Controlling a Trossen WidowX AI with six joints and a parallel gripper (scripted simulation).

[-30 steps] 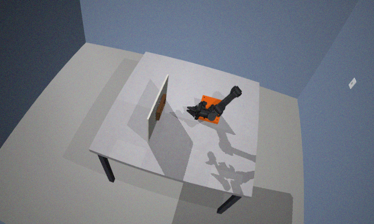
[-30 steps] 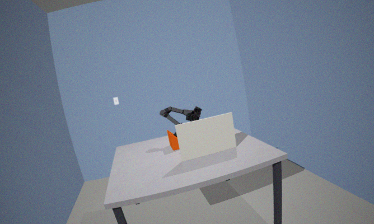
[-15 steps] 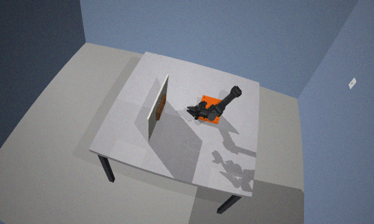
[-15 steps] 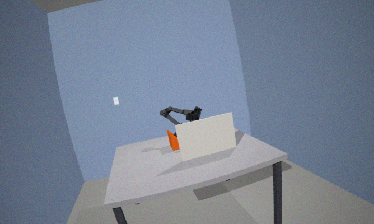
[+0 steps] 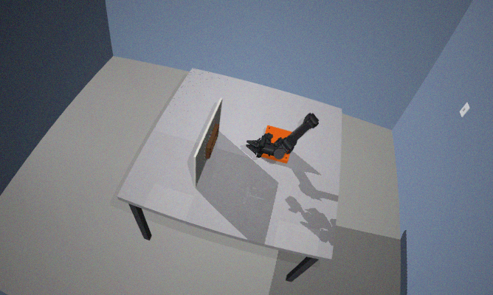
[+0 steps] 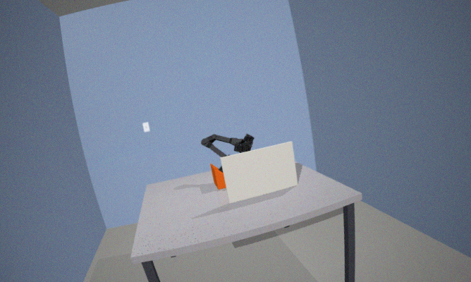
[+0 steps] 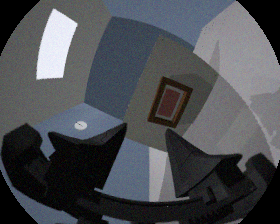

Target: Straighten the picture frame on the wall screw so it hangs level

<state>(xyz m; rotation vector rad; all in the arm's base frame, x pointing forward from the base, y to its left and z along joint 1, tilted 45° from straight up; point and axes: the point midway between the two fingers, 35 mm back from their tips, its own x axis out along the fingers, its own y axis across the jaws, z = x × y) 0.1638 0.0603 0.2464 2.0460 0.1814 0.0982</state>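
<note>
My gripper tip is 21 cm short of the brown wooden picture frame and 9 cm above it. Also, from my gripper tip: white wall panel 22 cm ahead, 1 cm to the left, 10 cm below.
</note>
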